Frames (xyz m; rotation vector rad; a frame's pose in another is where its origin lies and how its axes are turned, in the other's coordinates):
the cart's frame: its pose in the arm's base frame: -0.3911 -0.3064 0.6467 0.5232 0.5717 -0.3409
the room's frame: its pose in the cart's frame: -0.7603 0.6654 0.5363 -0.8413 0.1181 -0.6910
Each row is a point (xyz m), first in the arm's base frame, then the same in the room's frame.
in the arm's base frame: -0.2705 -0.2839 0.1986
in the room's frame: 1.1921 0.8130 -0.6426
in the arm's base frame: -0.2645 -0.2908 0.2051
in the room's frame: 1.1959 0.8059 -0.6349
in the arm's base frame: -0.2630 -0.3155 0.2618
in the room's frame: 1.1821 0.7524 -0.6070
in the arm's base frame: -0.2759 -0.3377 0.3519
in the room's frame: 1.1417 0.6745 -0.5740
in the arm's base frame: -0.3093 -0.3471 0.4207
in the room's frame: 1.0957 0.6130 -0.5682
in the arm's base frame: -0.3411 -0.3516 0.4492
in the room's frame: 1.0695 0.5816 -0.5812
